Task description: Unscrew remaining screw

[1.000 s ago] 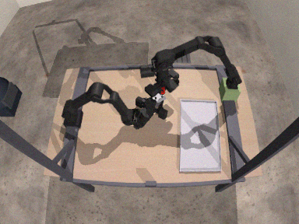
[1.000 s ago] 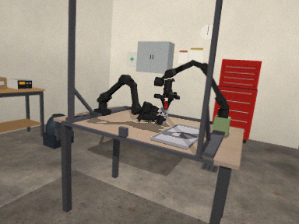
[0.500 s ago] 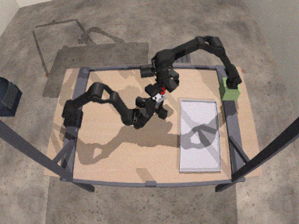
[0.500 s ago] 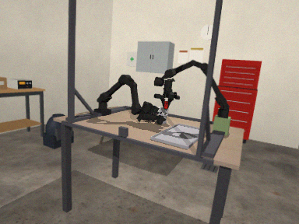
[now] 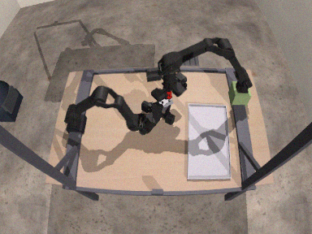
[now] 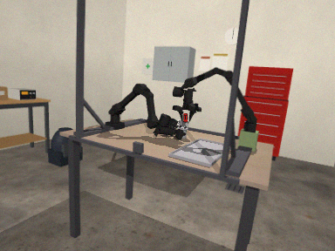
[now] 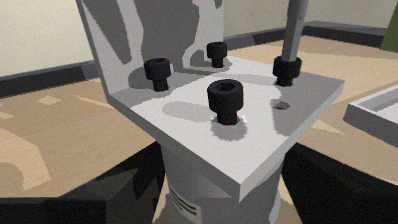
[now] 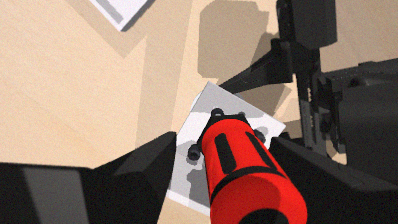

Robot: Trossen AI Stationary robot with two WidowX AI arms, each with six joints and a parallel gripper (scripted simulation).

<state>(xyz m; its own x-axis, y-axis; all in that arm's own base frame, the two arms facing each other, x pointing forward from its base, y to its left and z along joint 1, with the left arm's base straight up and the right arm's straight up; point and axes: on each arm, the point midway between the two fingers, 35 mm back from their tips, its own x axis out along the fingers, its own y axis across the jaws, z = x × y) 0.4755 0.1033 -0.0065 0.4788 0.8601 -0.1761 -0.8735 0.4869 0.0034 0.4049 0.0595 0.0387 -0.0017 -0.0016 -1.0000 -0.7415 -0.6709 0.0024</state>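
Note:
Right now the red screwdriver is 3 cm below my right hand. From my right hand the other things lie so: dark frame rail (28 cm ahead, 1 cm to the left, 14 cm below); then joint module (1 cm ahead, 2 cm to the left, 12 cm below); then l-shaped bracket (2 cm ahead, 2 cm to the left, 8 cm below).
Right now the joint module is 2 cm to the right of my left hand, 2 cm ahead of it and 1 cm below it. From my left hand the other things lie so: red screwdriver: 9 cm above, 3 cm to the right; then dark frame rail: 28 cm ahead, 3 cm to the right, 3 cm below; then l-shaped bracket: 4 cm above, 2 cm to the right, 2 cm ahead.

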